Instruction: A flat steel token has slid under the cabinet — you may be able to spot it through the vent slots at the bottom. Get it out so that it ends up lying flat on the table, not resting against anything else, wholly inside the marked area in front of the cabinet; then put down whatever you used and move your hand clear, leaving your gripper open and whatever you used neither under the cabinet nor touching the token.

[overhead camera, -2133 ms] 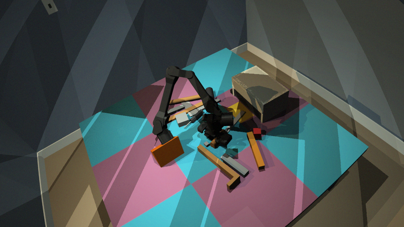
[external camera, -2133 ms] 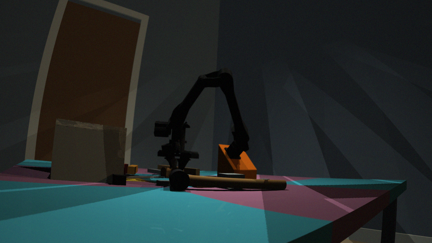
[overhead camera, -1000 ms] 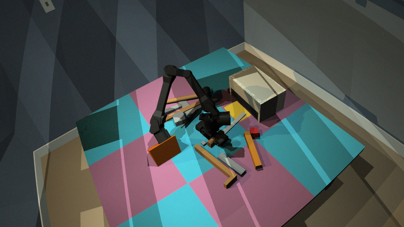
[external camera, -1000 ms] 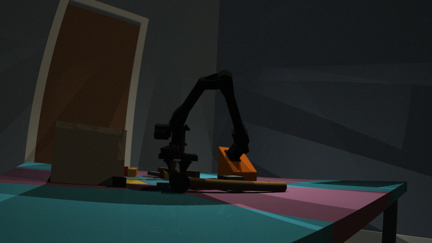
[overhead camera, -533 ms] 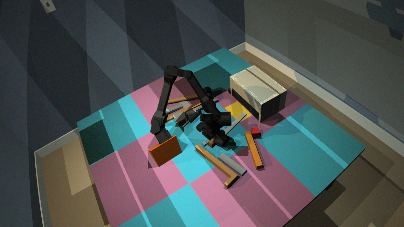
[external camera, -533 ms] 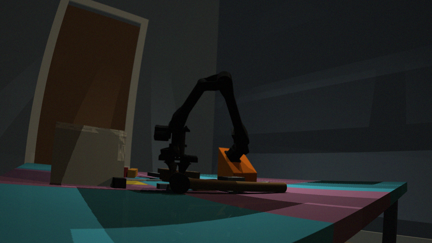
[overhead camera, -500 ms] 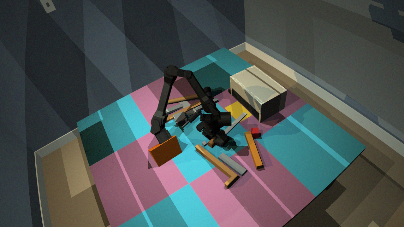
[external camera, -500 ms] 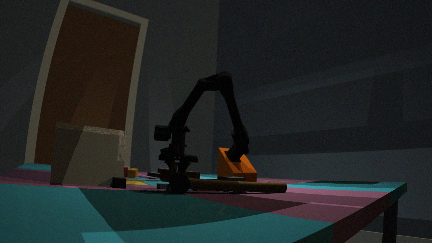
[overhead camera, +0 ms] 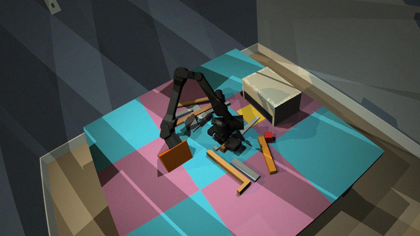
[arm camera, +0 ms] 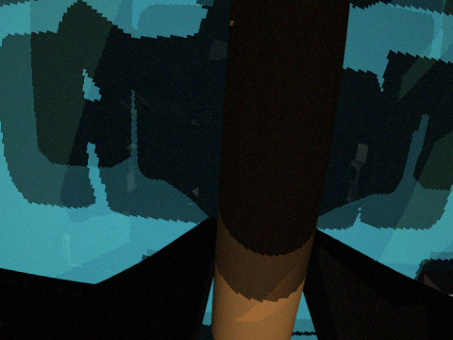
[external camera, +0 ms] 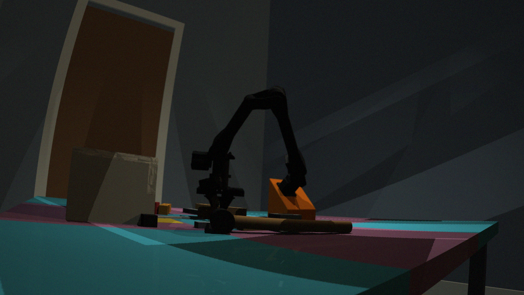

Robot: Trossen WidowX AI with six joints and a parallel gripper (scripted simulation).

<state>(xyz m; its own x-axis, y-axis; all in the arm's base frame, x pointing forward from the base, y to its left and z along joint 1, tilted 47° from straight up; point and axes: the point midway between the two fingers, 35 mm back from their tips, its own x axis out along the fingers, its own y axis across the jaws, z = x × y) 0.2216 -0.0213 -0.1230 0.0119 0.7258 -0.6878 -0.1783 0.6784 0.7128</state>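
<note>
The small grey cube lies 4 cm behind my gripper tip and 3 cm to the left of it. Round my gripper tip: orange bar (12 cm ahead, 18 cm to the right, 1 cm above); grey bar (1 cm behind, 17 cm to the right); screwdriver (1 cm behind, 22 cm to the left, 1 cm above).
</note>
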